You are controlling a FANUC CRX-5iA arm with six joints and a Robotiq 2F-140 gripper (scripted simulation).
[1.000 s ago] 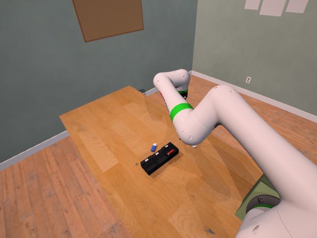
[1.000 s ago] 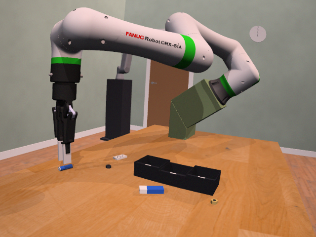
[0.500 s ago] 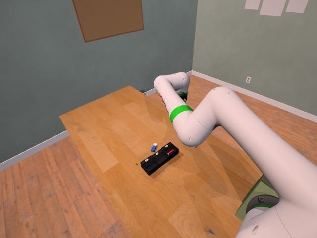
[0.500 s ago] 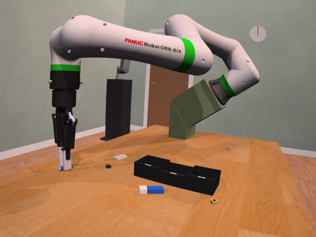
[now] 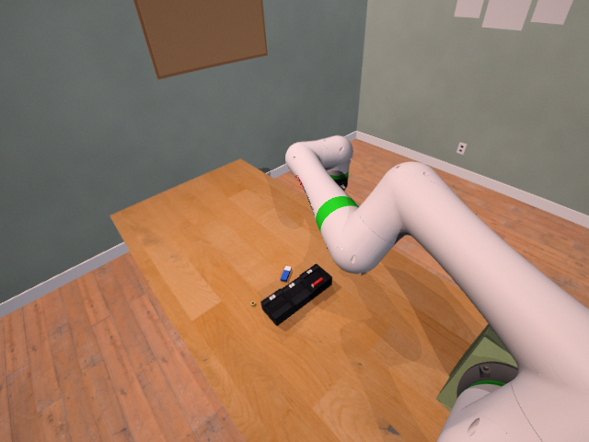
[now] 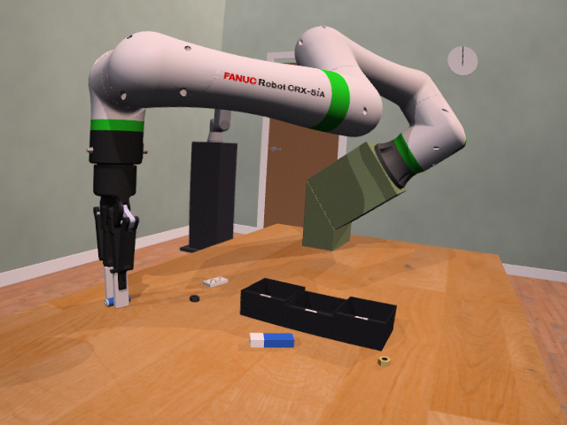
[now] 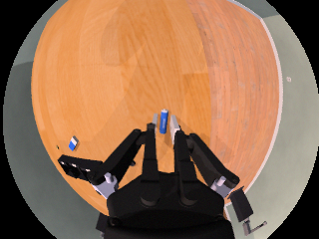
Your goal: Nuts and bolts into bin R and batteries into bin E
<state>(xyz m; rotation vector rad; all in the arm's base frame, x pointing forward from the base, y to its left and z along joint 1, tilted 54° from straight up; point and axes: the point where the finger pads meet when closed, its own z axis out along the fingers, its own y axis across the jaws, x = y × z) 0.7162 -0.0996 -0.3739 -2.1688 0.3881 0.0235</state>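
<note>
My hand is 30 mm above the blue battery. The rest, counted from my hand: black nut (100 mm behind, 100 mm to the left, 30 mm below); then red battery (140 mm behind, 250 mm to the left, 20 mm below); then white domino-like tile (210 mm behind, 90 mm to the left, 30 mm below).
</note>
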